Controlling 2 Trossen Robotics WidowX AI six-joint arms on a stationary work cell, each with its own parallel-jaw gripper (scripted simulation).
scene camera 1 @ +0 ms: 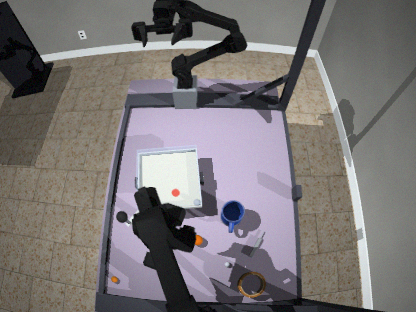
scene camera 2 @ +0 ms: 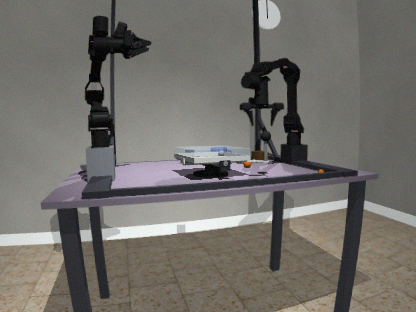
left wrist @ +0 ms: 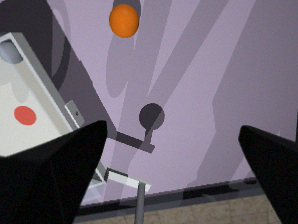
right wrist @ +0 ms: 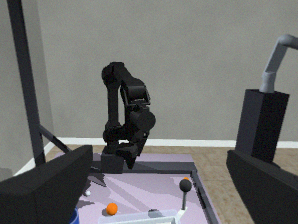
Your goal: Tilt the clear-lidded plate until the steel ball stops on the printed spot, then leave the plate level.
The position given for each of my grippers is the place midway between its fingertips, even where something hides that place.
In view: my left gripper [left wrist: 172,129], my right gripper [scene camera 1: 157,45] and a clear-lidded plate [scene camera 1: 174,171].
My left gripper shows as well in the right wrist view [right wrist: 134,162]. My right gripper also shows in scene camera 2 [scene camera 2: 150,46] and in the right wrist view [right wrist: 160,154].
